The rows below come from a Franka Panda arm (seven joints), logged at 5 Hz.
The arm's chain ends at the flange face. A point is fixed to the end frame.
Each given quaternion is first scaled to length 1.
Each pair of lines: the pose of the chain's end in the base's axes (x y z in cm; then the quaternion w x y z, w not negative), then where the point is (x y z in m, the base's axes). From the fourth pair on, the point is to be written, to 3 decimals.
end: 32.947, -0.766, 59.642, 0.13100, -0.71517, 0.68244, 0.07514
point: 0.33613 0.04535 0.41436
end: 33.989, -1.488, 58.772, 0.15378, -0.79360, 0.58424, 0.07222
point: 0.34613 0.04388 0.40742
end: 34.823, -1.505, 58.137, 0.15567, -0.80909, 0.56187, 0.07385
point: 0.35286 0.04461 0.40131
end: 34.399, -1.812, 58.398, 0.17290, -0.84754, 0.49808, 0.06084
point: 0.352 0.044 0.405
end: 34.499, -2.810, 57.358, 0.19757, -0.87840, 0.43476, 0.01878
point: 0.367 0.036 0.396
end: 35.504, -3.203, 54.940, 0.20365, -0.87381, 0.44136, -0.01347
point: 0.389 0.028 0.373
